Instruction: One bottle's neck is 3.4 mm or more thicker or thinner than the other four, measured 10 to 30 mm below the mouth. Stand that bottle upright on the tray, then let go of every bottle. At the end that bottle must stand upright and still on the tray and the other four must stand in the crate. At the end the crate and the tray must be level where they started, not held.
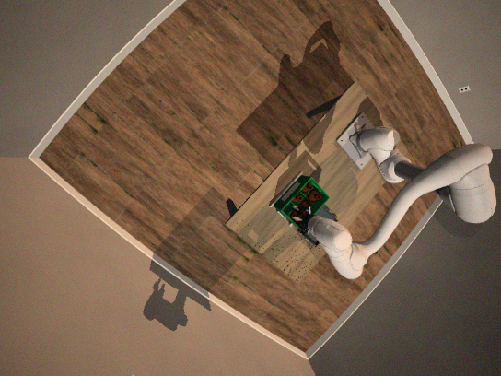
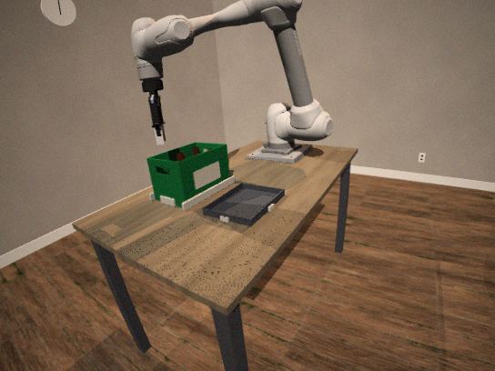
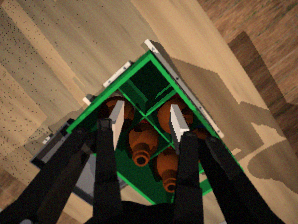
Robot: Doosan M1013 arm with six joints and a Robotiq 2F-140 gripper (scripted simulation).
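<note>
Now: the green crate 90 mm behind my hand, 30 mm to the left of it and 170 mm below it. From my hand the other things lie so: dark grey tray: 110 mm behind, 310 mm to the left, 240 mm below.
</note>
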